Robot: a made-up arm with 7 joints.
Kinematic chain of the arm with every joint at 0, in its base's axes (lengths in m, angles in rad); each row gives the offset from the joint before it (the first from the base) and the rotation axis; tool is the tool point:
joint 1: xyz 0 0.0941 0 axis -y
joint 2: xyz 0 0.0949 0 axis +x
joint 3: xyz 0 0 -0.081 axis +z
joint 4: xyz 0 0 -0.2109 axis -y
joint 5: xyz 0 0 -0.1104 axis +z
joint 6: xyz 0 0 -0.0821 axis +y
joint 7: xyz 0 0 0 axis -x
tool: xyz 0 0 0
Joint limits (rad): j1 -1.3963..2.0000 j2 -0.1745..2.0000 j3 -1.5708..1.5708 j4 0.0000..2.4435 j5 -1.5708..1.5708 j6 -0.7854..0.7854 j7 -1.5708..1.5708
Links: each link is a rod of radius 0.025 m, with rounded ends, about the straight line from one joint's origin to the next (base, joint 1, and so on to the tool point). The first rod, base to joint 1, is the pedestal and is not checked.
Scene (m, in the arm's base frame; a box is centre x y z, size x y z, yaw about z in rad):
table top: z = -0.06
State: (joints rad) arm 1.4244 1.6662 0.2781 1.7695 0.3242 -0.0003 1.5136
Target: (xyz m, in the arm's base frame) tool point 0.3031 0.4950 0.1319
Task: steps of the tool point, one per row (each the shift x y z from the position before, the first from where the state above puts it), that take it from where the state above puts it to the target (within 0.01 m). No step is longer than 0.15 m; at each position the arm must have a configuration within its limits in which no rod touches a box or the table.
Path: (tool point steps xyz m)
1: 0.0669 0.0566 -0.0035
2: 0.0881 0.0330 -0.0127
3: 0.0991 0.0013 -0.0193
4: 0.0975 -0.0327 -0.0232

